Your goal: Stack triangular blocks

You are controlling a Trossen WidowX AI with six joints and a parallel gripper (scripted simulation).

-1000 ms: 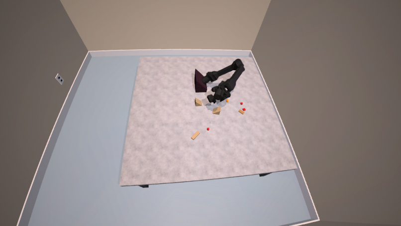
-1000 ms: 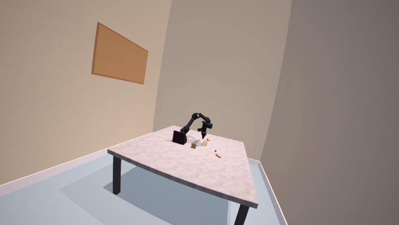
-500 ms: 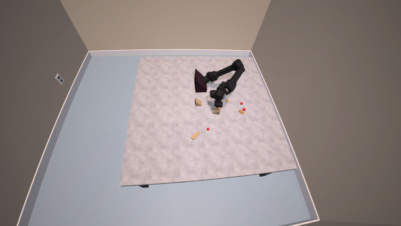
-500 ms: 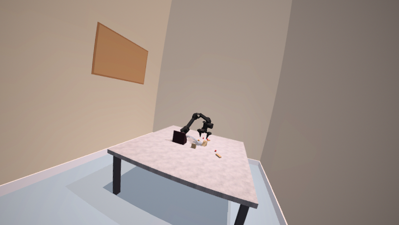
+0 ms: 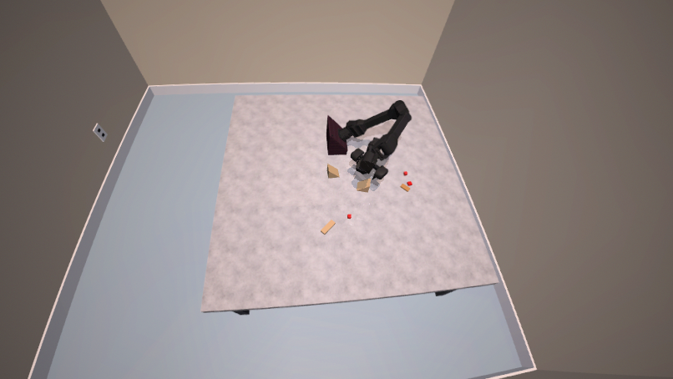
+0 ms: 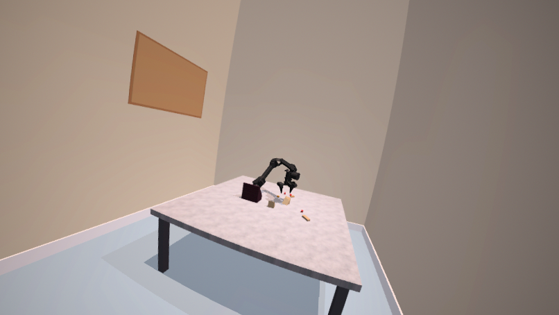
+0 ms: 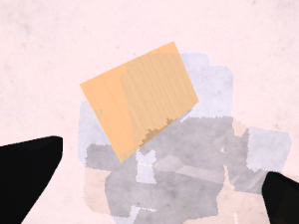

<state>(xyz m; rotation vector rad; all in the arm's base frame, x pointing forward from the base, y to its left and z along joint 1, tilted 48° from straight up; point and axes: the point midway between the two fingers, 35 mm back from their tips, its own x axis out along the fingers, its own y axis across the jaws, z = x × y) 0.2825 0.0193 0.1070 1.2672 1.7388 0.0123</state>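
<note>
Now: gripper tip 2 cm short of the tan triangular block, 1 cm to the right of it and 8 cm above it.
</note>
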